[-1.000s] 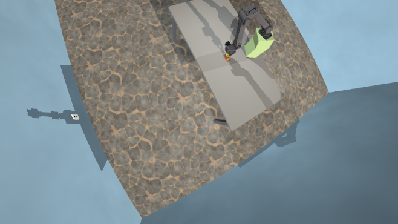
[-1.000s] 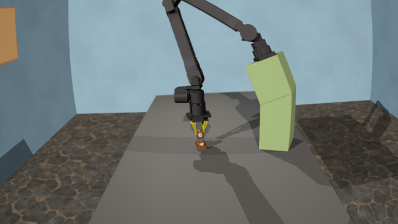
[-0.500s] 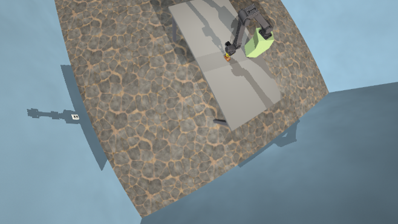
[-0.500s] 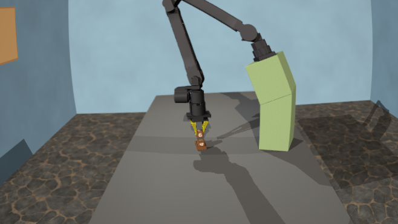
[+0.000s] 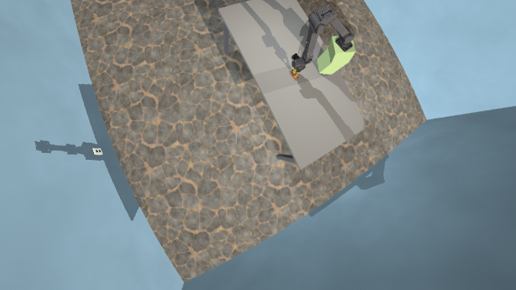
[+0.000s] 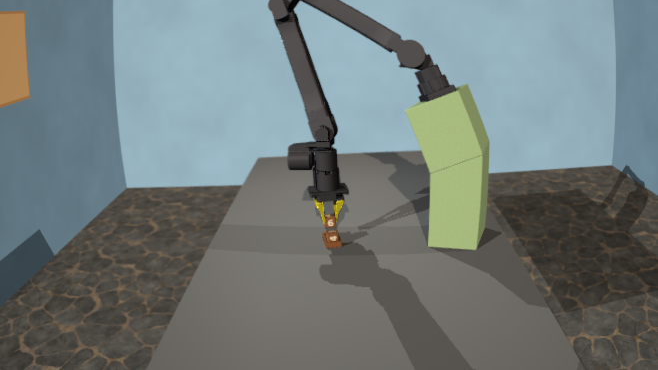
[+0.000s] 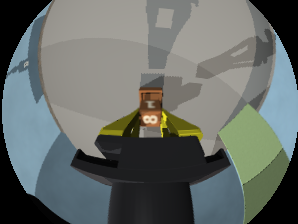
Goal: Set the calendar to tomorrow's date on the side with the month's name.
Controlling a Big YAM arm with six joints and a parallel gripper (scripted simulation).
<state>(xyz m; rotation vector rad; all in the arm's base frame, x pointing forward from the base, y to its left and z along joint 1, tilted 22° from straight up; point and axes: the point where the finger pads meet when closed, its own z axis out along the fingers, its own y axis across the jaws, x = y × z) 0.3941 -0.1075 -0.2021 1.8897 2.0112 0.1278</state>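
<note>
Now: the brown number cube right at my hand. Also, from my hand: calendar tray: 20 mm to the left, 50 mm below.
</note>
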